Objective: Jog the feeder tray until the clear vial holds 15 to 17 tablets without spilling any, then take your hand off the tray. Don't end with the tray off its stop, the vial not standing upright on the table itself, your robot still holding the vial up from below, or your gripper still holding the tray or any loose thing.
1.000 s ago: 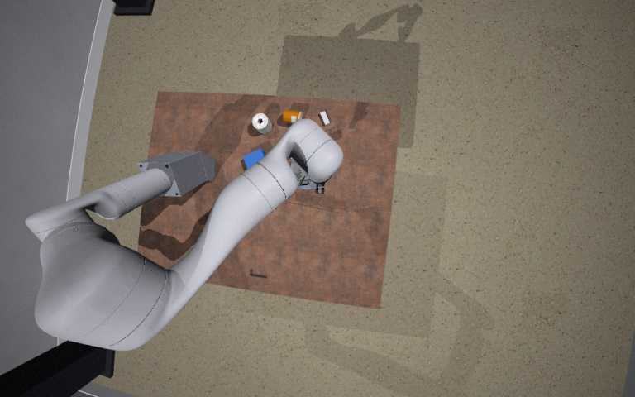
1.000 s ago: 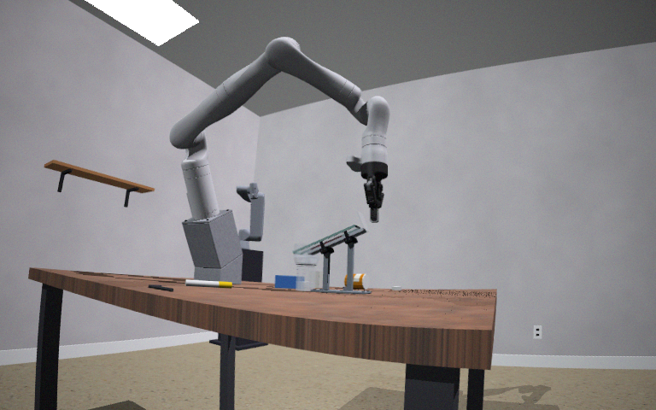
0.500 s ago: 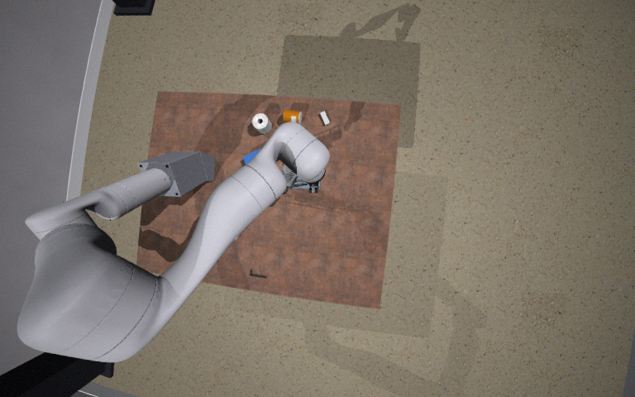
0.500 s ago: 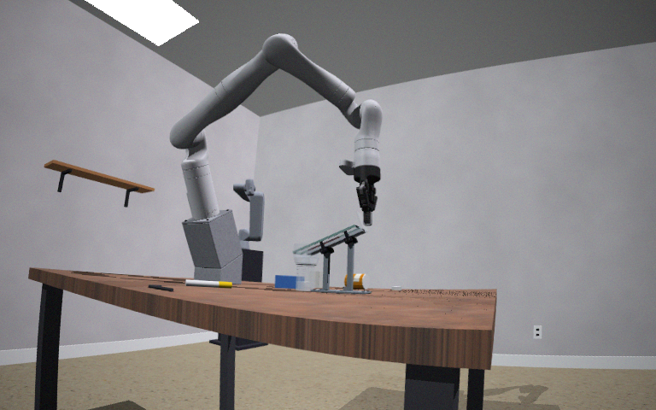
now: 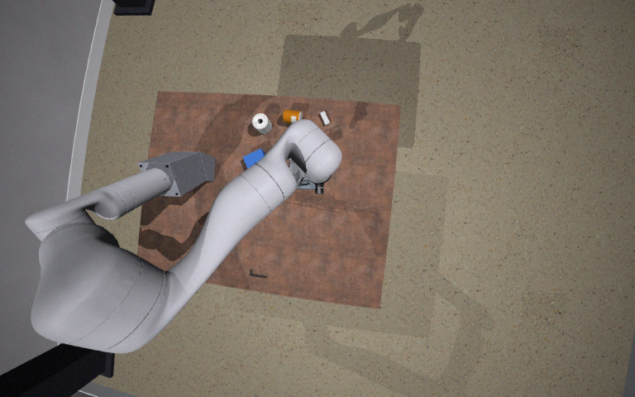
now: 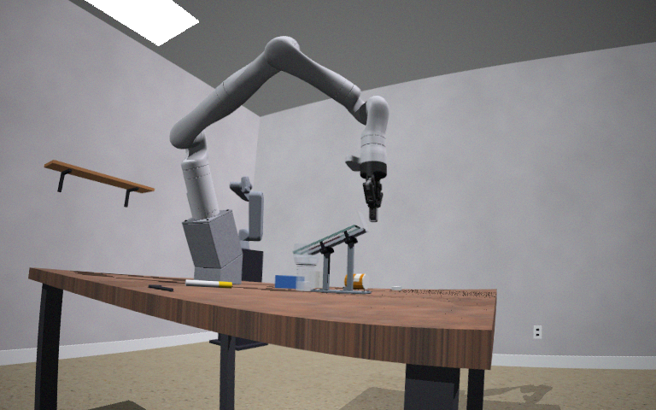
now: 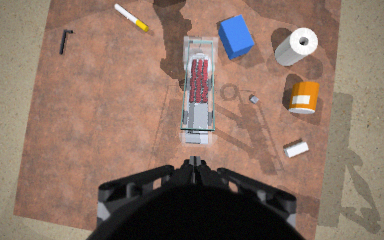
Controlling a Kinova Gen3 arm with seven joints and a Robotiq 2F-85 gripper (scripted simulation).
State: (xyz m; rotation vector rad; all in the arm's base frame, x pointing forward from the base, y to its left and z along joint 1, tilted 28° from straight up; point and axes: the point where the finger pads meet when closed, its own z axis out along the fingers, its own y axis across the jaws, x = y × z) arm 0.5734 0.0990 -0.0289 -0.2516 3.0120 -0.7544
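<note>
The feeder tray lies 100 mm behind my hand, 60 mm below it and 10 mm to the right of it. Also, from my hand: small white block (290 mm to the left, 210 mm below, 40 mm behind); clear vial (200 mm behind, 170 mm below, 30 mm to the right); small grey piece (210 mm below, 150 mm to the left, 150 mm behind).
</note>
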